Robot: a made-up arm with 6 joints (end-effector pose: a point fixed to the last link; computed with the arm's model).
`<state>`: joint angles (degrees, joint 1 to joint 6).
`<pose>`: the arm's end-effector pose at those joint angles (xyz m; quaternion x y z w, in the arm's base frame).
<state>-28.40 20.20 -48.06 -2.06 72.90 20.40</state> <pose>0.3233 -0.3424 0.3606 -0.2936 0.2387 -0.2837 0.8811</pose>
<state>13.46 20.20 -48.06 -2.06 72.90 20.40</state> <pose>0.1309 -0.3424 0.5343 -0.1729 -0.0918 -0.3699 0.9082</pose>
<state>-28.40 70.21 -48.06 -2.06 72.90 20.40</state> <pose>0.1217 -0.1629 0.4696 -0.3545 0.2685 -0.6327 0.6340</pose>
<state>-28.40 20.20 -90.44 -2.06 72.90 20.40</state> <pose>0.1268 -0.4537 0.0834 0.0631 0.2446 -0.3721 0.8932</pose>
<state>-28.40 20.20 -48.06 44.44 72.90 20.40</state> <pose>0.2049 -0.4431 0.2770 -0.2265 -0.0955 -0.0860 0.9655</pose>
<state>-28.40 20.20 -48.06 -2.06 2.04 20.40</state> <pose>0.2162 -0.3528 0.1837 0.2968 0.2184 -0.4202 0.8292</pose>
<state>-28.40 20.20 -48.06 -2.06 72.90 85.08</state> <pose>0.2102 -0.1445 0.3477 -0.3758 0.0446 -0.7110 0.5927</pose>
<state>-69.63 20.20 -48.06 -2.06 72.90 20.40</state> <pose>0.3516 -0.3424 0.1068 -0.3747 0.5336 -0.1622 0.7406</pose>
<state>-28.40 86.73 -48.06 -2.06 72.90 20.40</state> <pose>0.0938 -0.0691 0.4847 -0.3602 0.2672 -0.7246 0.5232</pose>
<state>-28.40 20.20 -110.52 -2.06 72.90 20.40</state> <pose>0.0573 -0.4205 -0.0709 0.2321 0.2358 -0.3969 0.8562</pose>
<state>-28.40 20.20 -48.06 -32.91 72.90 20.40</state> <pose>0.4402 -0.3216 0.3659 -0.3122 0.4422 -0.3912 0.7443</pose>
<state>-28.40 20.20 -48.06 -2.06 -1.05 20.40</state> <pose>0.2139 -0.3478 0.1758 0.3216 0.2155 -0.4228 0.8194</pose>
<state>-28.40 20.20 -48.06 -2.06 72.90 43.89</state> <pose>0.2634 -0.2817 0.3774 -0.3361 0.1739 -0.4571 0.8049</pose>
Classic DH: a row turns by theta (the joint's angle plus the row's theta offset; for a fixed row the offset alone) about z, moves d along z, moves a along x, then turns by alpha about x. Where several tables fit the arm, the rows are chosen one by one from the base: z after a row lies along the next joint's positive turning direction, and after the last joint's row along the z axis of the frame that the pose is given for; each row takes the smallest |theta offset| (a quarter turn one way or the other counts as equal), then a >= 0, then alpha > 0; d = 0 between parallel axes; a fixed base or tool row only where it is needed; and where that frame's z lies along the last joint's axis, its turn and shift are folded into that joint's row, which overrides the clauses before.
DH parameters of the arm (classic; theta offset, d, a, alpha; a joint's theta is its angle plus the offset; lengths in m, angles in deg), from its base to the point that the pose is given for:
base (fixed): 0 0.196 0 90
joint 1: 0 0.007 0.284 90
joint 2: -90 0.023 0.034 90
joint 3: 0 -0.233 -0.129 90
joint 4: 0 0.316 0.119 -90
joint 5: 0 0.143 0.034 -90
joint 6: -6.46 0 -0.2134 180
tool (fixed): -96.46 0.044 0 0

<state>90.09 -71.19 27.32 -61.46 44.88 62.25</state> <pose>-0.2501 0.2701 0.1580 0.1259 -0.8248 -0.5098 0.2096</pose>
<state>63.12 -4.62 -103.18 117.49 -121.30 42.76</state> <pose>0.6666 -0.0257 0.4274 -0.1225 0.2222 0.9364 0.2424</pose>
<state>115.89 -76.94 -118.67 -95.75 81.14 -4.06</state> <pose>-0.0584 0.2748 0.9929 -0.5700 0.0409 0.0497 0.8191</pose>
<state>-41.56 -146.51 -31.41 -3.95 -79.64 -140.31</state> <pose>0.4657 0.3245 0.3509 -0.8985 0.1260 -0.0467 0.4180</pose>
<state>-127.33 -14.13 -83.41 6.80 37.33 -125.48</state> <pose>-0.1987 -0.1391 -0.3299 0.8606 0.1035 0.2277 0.4437</pose>
